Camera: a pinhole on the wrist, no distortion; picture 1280 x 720 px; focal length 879.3 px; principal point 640.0 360.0 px. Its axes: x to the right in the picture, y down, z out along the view. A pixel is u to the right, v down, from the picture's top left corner.
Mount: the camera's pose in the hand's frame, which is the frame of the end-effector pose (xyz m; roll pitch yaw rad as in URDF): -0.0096 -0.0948 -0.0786 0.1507 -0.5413 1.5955
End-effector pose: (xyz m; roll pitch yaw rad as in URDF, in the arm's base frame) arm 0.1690 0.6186 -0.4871 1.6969 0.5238 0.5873
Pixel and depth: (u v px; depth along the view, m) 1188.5 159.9 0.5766
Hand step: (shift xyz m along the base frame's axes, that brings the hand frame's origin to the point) 0.4049 -0.4100 -0.2217
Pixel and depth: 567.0 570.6 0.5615
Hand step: -0.0505 -0.4336 -0.3889
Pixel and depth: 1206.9 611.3 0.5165
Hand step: 0.1756 -0.5252 -0.0943
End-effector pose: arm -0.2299 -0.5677 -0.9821 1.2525 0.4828 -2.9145
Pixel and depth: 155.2 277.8 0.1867
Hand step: 0.0557 0.1251 -0.2437
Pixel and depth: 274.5 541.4 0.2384
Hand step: 0.0965 0.1970 -0.2270
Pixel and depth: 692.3 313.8 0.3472
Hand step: -0.0451 0.2884 -0.1788
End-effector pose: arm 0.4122 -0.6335 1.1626 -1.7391 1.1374 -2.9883
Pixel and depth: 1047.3 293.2 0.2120
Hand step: -0.0709 -0.1798 0.0025
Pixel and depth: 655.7 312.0 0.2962
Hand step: -0.1752 -0.2401 0.0371
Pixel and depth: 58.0 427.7 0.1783
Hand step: -0.2462 -0.1002 0.1105
